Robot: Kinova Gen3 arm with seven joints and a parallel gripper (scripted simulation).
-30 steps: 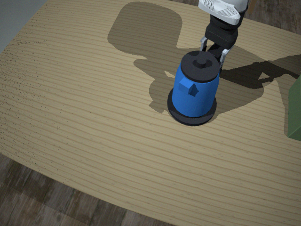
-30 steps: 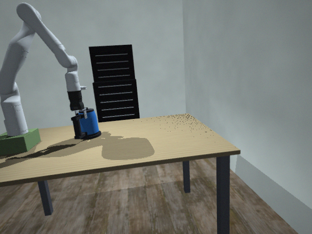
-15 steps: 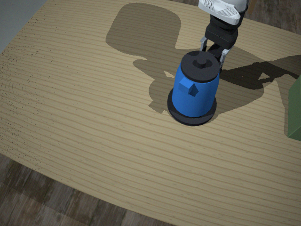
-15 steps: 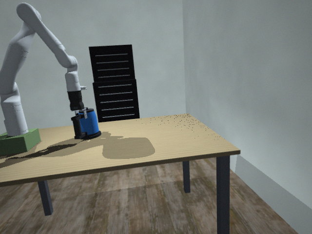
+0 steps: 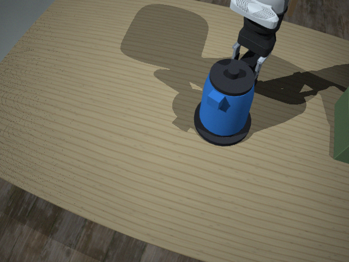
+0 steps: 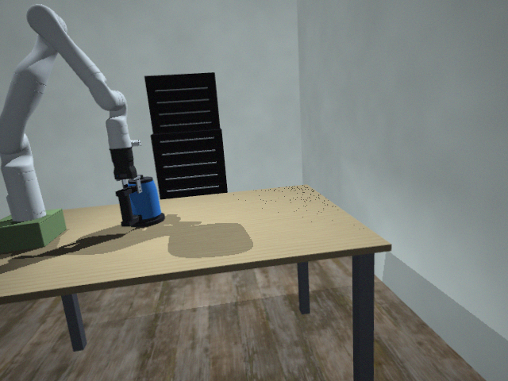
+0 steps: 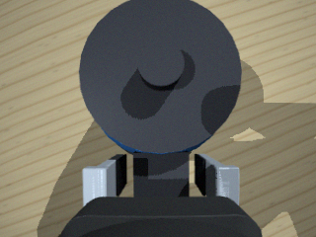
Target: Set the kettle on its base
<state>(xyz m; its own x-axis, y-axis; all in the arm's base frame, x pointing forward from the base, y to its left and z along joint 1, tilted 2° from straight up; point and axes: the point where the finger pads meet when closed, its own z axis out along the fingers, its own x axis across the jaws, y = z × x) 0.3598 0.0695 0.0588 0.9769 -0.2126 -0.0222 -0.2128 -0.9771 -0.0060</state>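
The blue kettle is 1 cm ahead of my hand, 3 cm to the left of it and 5 cm below it. The rest, counted from my hand: black round base (1 cm ahead, 6 cm to the left, 15 cm below).
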